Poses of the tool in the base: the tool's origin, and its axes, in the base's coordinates. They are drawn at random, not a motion.
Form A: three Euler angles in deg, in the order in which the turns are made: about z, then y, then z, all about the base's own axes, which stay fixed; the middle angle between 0 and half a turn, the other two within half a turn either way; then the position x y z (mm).
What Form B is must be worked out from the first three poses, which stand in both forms.
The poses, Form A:
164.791, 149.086, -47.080, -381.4, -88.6, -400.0
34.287, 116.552, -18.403, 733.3, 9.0, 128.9
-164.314, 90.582, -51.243, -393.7, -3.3, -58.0
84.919, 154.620, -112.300, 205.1, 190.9, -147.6
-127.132, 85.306, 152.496, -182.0, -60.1, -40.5
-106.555, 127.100, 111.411, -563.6, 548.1, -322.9
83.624, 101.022, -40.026, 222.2, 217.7, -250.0
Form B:
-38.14, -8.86, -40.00, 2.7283, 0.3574, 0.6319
73.33, 0.90, 12.89, 2.5781, 1.0137, -1.9033
-39.37, -0.33, -5.80, 1.5838, 0.6764, 1.8364
20.51, 19.09, -14.76, 2.7280, -0.1634, 0.2662
-18.20, -6.01, -4.05, -1.3948, -1.0844, -0.4922
-56.36, 54.81, -32.29, -2.2530, -0.2954, -0.5212
22.22, 21.77, -25.00, 1.8649, 0.8505, -0.3351

